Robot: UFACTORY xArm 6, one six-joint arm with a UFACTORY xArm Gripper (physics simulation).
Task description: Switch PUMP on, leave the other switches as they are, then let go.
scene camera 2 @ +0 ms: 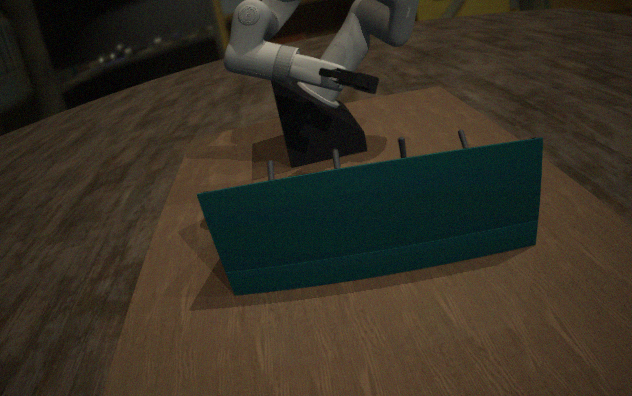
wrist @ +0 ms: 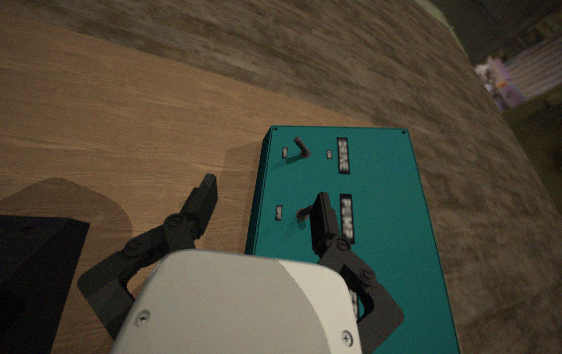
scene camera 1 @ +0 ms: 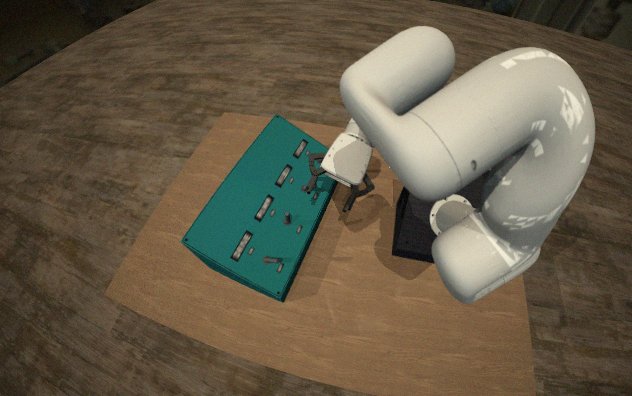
Labels:
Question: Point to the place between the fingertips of my gripper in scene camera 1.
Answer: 326,202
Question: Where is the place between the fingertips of my gripper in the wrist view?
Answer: At 266,194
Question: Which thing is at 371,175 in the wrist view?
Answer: A teal switch panel.

